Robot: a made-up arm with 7 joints. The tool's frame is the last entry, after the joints.
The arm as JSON. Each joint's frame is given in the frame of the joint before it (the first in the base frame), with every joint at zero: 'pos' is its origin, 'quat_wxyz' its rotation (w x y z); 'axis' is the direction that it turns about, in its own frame. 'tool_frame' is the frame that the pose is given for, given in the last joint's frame.
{
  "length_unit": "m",
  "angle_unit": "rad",
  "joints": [
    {
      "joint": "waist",
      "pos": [
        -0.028,
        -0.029,
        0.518
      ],
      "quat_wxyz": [
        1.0,
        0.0,
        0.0,
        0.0
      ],
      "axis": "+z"
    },
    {
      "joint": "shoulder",
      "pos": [
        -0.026,
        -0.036,
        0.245
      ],
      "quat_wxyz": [
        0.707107,
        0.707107,
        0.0,
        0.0
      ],
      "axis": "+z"
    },
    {
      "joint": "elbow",
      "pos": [
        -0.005,
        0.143,
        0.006
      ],
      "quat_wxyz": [
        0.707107,
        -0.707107,
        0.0,
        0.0
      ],
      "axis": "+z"
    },
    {
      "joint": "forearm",
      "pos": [
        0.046,
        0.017,
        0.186
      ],
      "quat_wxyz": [
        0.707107,
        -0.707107,
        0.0,
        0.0
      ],
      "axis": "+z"
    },
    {
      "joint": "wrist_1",
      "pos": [
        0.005,
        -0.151,
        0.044
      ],
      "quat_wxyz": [
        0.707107,
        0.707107,
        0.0,
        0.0
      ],
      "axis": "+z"
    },
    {
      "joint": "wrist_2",
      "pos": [
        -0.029,
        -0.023,
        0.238
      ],
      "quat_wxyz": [
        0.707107,
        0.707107,
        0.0,
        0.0
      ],
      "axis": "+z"
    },
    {
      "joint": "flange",
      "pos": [
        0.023,
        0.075,
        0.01
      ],
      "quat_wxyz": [
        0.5,
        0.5,
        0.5,
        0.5
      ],
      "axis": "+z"
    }
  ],
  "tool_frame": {
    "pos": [
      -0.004,
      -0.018,
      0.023
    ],
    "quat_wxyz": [
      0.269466,
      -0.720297,
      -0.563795,
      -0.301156
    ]
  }
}
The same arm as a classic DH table. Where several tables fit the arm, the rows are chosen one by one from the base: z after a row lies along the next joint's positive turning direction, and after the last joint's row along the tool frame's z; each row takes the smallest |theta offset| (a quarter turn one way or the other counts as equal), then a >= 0, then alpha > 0; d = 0 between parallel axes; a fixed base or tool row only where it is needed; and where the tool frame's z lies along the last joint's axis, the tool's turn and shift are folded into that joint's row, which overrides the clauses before.
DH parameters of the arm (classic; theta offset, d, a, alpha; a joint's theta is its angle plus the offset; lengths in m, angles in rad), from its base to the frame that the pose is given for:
base (fixed): 0.8029 0 -0.0403 0
waist: -0.8029 0.763 -0.026 1.5708
shoulder: 0 0.042 -0.005 -1.5708
elbow: 0 0.329 0.046 -1.5708
forearm: 0 0.061 0.005 1.5708
wrist_1: 0 0.389 -0.029 1.5708
wrist_2: 1.5708 0.033 0.075 1.5708
flange: -0.1768 0.0292 -0.0008 -2.3096
tool (fixed): -1.505 -0.0249 0 0

